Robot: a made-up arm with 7 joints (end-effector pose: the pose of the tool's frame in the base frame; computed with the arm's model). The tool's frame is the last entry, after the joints.
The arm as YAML. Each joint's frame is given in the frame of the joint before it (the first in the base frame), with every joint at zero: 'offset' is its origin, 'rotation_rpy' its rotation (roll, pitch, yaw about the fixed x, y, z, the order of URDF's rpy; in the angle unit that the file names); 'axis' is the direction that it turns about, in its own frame. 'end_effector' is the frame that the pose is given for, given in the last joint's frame.
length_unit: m
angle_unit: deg
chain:
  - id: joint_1
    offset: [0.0, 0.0, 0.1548]
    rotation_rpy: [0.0, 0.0, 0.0]
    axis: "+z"
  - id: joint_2
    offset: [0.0, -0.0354, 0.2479]
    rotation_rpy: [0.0, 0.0, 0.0]
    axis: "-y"
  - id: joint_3
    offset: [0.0, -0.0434, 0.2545]
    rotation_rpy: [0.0, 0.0, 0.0]
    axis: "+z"
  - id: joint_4
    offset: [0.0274, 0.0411, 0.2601]
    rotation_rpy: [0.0, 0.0, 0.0]
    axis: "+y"
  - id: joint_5
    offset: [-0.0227, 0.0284, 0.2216]
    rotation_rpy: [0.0, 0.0, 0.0]
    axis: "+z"
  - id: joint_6
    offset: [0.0, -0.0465, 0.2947]
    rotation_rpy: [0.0, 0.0, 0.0]
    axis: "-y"
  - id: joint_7
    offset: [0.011, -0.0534, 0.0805]
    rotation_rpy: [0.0, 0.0, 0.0]
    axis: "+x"
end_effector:
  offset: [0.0, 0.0, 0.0]
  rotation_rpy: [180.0, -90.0, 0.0]
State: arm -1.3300 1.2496 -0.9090 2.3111 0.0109 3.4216 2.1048
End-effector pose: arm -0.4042 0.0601 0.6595 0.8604 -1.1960 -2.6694
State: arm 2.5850 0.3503 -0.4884 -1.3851 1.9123 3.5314 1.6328
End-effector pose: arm 0.3092 -0.4427 0.9228 -1.4814 -0.6202 -1.7372
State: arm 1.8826 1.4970 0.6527 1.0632 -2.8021 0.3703 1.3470
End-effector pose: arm -0.1104 -0.8884 0.7807 -0.0817 1.6110 -1.5957
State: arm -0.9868 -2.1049 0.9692 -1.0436 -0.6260 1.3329 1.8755
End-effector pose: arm 0.0005 -0.8817 0.3384 0.7010 2.0421 -1.9934
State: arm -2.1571 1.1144 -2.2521 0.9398 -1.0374 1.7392 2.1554
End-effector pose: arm 0.1628 0.9849 0.6783 -1.6107 0.1570 0.3806
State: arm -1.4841 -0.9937 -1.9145 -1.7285 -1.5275 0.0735 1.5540
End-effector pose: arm 0.4441 -0.3451 0.3655 -0.0808 0.7527 1.5977
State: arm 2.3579 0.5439 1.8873 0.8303 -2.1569 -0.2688 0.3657
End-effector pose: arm 0.3186 -0.6733 1.1528 -0.4497 -0.7756 -1.2024
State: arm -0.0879 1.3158 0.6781 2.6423 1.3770 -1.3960 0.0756
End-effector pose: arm 0.0162 0.1446 0.4755 -2.0988 -0.8471 1.6533
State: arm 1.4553 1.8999 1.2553 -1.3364 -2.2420 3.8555 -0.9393
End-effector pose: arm 0.4171 -0.4445 0.0273 0.6029 -1.9139 -0.2824
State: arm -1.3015 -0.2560 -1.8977 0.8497 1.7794 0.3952 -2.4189
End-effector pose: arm -0.5477 -0.2705 1.2489 1.3871 -0.1078 -0.2033
